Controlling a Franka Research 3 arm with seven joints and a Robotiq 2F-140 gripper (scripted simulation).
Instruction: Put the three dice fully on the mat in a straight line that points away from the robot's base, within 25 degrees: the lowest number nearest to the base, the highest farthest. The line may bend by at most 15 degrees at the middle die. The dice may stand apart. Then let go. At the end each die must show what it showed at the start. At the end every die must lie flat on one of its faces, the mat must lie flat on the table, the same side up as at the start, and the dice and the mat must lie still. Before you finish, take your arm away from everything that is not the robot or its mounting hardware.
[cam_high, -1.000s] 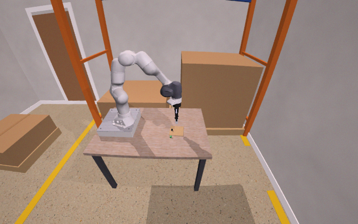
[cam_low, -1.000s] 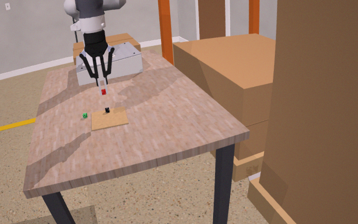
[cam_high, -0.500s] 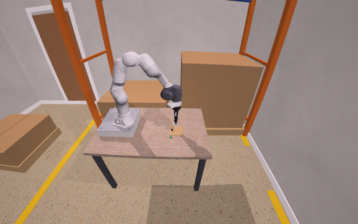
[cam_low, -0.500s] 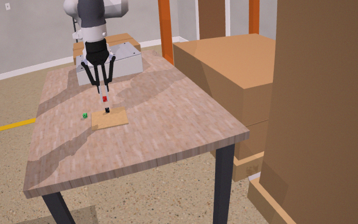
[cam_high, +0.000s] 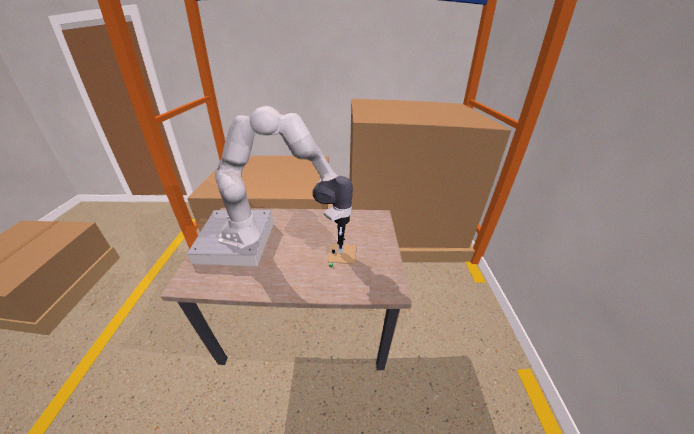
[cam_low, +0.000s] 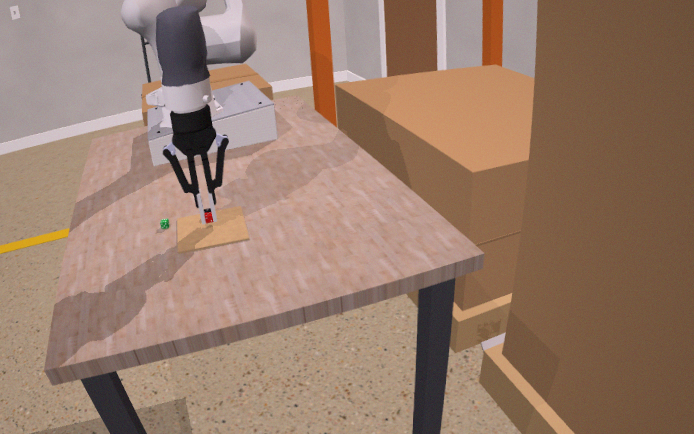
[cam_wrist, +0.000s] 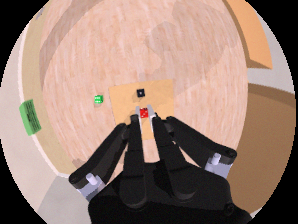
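Now: the tan mat 5 cm below my hand and 1 cm ahead of it. The rest, counted from my hand: green die: 10 cm to the right, 4 cm below, 3 cm behind; then red die: 3 cm below; then black die: 4 cm below, 4 cm behind.
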